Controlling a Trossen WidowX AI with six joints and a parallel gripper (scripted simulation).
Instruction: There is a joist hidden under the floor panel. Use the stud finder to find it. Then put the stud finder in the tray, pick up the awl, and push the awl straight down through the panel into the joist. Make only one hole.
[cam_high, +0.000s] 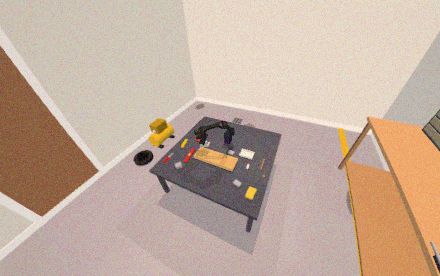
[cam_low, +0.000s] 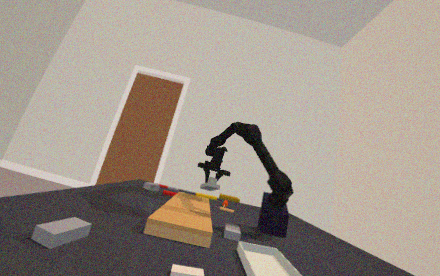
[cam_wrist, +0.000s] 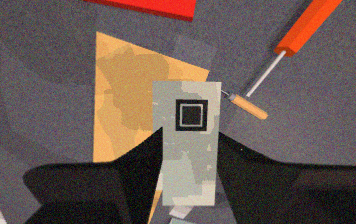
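My gripper tip is now 3 cm to the left of the square light, 3 cm below it and 1 cm short of it. Also, from my gripper tip: orange-handled screwdriver (13 cm to the right, 11 cm below, 11 cm behind); grey stud finder (2 cm above, 1 cm to the right); awl (12 cm below, 9 cm behind, 5 cm to the right).
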